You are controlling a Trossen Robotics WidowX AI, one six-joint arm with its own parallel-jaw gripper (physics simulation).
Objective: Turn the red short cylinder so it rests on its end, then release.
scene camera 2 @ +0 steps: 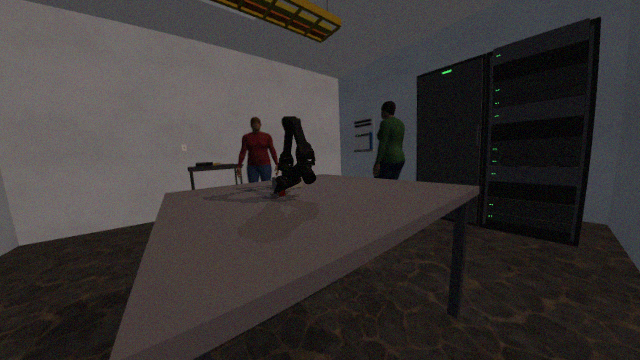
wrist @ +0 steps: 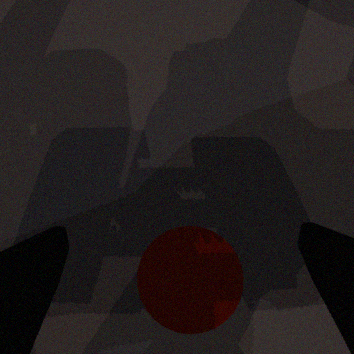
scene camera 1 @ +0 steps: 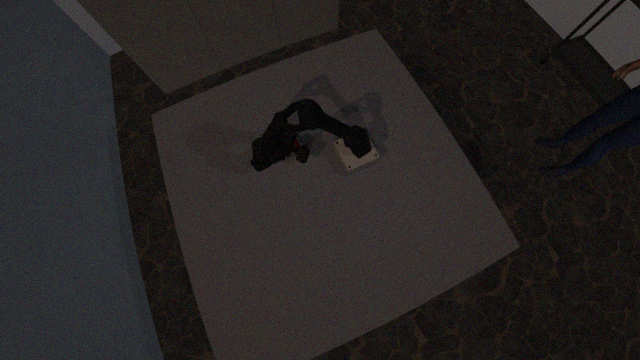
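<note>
The red short cylinder (scene camera 1: pixel 297 144) (scene camera 2: pixel 282 193) (wrist: pixel 190 280) is on the table, partly hidden by the arm in both scene views. In the wrist view its round end faces the camera as a full circle and its side does not show. It looks upright, resting on its other end. My gripper (scene camera 1: pixel 300 147) (scene camera 2: pixel 279 188) (wrist: pixel 185 236) is open and low over the table. In the wrist view its dark fingers stand to the left and right of the cylinder, with a gap on each side.
The arm rises from a pale base plate (scene camera 1: pixel 351 163) on the large table (scene camera 1: pixel 320 240) (scene camera 2: pixel 210 260). Arm shadows lie around the cylinder. Beyond the table stand a person in red (scene camera 2: pixel 258 150), a person in green (scene camera 2: pixel 392 140) and dark server racks (scene camera 2: pixel 450 125).
</note>
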